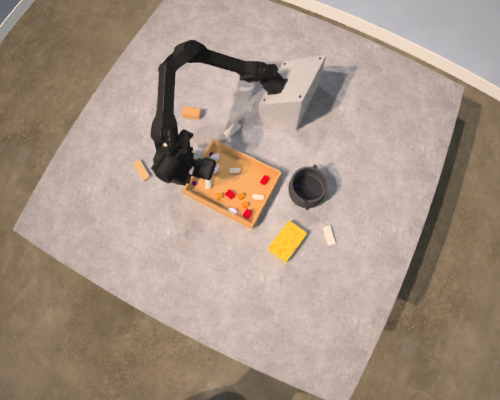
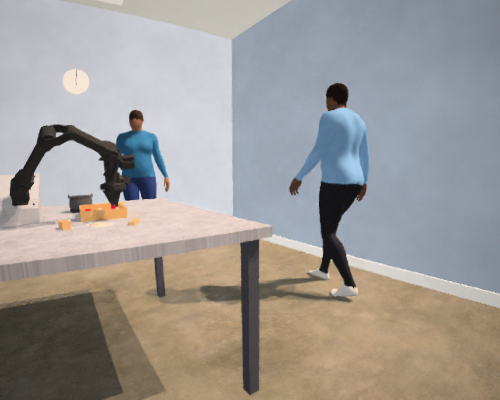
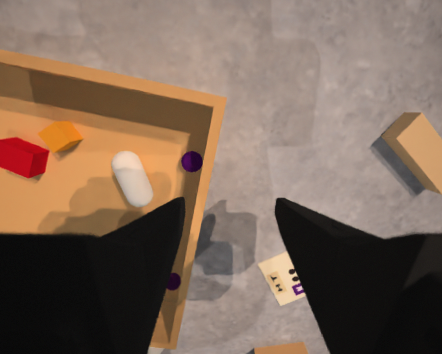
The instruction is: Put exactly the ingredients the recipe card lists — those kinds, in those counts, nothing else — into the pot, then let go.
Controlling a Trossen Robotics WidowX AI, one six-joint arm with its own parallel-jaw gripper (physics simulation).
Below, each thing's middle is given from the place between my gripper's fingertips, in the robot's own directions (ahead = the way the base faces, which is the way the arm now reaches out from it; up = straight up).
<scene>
I see my gripper 120 mm to the right of the orange piece (image 3: 59, 136), 40 mm above it and 10 mm short of it. The rest, counted from my hand: dark pot (image 1: 313, 184): 360 mm to the left, 130 mm behind, 10 mm below; then orange tray (image 1: 247, 181): 140 mm to the left, 40 mm below, 40 mm behind; then recipe card (image 3: 279, 272): 110 mm to the right, 80 mm behind, 60 mm below.
</scene>
